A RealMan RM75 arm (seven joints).
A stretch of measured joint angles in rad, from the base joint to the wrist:
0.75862 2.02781 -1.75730 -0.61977 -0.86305 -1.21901 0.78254
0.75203 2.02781 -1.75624 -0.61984 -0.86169 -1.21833 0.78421
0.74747 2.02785 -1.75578 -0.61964 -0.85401 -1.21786 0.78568
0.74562 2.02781 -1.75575 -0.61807 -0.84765 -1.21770 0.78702
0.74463 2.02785 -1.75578 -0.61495 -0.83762 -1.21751 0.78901
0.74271 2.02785 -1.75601 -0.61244 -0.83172 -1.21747 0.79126
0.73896 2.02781 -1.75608 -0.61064 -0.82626 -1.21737 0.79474
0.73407 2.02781 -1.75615 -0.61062 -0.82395 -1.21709 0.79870
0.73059 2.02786 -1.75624 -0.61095 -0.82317 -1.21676 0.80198
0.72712 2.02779 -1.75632 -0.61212 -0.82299 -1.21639 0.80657
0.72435 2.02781 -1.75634 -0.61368 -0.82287 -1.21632 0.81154
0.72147 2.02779 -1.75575 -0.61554 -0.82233 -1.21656 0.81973
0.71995 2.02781 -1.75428 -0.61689 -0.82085 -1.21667 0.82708
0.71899 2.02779 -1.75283 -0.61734 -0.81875 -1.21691 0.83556
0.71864 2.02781 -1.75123 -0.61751 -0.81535 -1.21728 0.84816
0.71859 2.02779 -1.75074 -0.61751 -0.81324 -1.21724 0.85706
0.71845 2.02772 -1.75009 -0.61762 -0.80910 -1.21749 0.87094
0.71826 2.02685 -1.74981 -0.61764 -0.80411 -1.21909 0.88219
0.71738 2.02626 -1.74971 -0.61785 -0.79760 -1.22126 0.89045
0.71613 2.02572 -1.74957 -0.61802 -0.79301 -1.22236 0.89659
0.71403 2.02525 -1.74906 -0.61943 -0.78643 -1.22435 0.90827
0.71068 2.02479 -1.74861 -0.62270 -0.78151 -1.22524 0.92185
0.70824 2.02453 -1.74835 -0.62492 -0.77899 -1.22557 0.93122
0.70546 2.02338 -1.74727 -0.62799 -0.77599 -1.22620 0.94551
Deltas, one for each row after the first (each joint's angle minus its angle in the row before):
-0.00659 0.00000 0.00106 -0.00007 0.00136 0.00068 0.00167
-0.00456 0.00004 0.00046 0.00020 0.00768 0.00047 0.00147
-0.00185 -0.00004 0.00003 0.00157 0.00636 0.00016 0.00134
-0.00099 0.00004 -0.00003 0.00312 0.01003 0.00019 0.00199
-0.00192 0.00000 -0.00023 0.00251 0.00590 0.00004 0.00225
-0.00375 -0.00004 -0.00007 0.00180 0.00546 0.00010 0.00348
-0.00489 0.00000 -0.00007 0.00002 0.00231 0.00028 0.00396
-0.00348 0.00005 -0.00009 -0.00033 0.00078 0.00033 0.00328
-0.00347 -0.00007 -0.00008 -0.00117 0.00018 0.00037 0.00459
-0.00277 0.00002 -0.00002 -0.00156 0.00012 0.00007 0.00497
-0.00288 -0.00002 0.00059 -0.00186 0.00054 -0.00024 0.00819
-0.00152 0.00002 0.00147 -0.00135 0.00148 -0.00011 0.00735
-0.00096 -0.00002 0.00145 -0.00045 0.00210 -0.00024 0.00848
-0.00035 0.00002 0.00160 -0.00017 0.00340 -0.00037 0.01260
-0.00005 -0.00002 0.00049 0.00000 0.00211 0.00004 0.00890
-0.00014 -0.00007 0.00065 -0.00011 0.00414 -0.00025 0.01388
-0.00019 -0.00087 0.00028 -0.00002 0.00499 -0.00160 0.01125
-0.00088 -0.00059 0.00010 -0.00021 0.00651 -0.00217 0.00826
-0.00125 -0.00054 0.00014 -0.00017 0.00459 -0.00110 0.00614
-0.00210 -0.00047 0.00051 -0.00141 0.00658 -0.00199 0.01168
-0.00335 -0.00046 0.00045 -0.00327 0.00492 -0.00089 0.01358
-0.00244 -0.00026 0.00026 -0.00222 0.00252 -0.00033 0.00937
-0.00278 -0.00115 0.00108 -0.00307 0.00300 -0.00063 0.01429

